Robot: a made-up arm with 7 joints.
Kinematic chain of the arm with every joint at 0, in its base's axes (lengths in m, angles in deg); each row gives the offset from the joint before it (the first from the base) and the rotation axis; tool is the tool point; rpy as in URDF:
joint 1: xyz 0 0 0.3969 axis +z
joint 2: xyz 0 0 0 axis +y
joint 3: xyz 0 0 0.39 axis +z
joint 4: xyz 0.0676 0 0 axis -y
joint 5: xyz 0.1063 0 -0.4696 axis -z
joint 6: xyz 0 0 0 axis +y
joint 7: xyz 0.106 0 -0.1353 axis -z
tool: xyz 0 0 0 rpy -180 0 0
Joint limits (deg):
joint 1: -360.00..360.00
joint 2: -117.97..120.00
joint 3: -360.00..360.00
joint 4: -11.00..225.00
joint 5: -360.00..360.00
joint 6: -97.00..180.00
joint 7: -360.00..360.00
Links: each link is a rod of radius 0.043 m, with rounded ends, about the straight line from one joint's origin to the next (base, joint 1, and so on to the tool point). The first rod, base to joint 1, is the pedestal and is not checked.
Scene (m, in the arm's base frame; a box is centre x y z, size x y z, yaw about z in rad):
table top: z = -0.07
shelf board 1: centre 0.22 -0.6 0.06 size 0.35 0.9 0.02 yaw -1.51
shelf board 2: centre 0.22 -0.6 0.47 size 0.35 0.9 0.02 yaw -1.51
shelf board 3: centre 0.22 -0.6 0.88 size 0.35 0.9 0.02 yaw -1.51
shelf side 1: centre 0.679 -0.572 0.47 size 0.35 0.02 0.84 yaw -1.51
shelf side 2: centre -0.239 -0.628 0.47 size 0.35 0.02 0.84 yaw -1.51
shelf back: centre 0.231 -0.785 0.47 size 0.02 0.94 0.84 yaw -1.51
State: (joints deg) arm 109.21 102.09 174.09 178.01 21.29 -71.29 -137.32
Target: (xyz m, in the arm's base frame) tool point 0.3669 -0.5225 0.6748
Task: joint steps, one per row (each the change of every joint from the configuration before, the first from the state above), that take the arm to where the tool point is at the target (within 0.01 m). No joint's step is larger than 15 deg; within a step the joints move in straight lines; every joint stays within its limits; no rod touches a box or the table.
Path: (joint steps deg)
1: -14.36 -1.30 6.82 -11.37 -1.04 -2.86 0.00
2: -14.36 -1.30 6.83 -11.38 -1.03 -2.85 0.00
3: -14.36 -1.30 6.82 -11.37 -1.04 -2.86 0.00
4: -14.36 -1.30 6.82 -11.38 -1.03 -2.86 0.00
5: -14.36 -1.29 6.83 -11.37 -1.04 -2.85 0.00
6: -14.36 -1.30 6.82 -11.37 -1.03 -2.86 0.00
7: -14.36 -1.30 6.82 -11.38 -1.04 -2.86 0.00
8: -14.36 -1.30 6.82 -11.37 -1.03 -2.85 0.00
9: -14.36 -1.30 6.83 -11.38 -1.04 -2.86 0.00

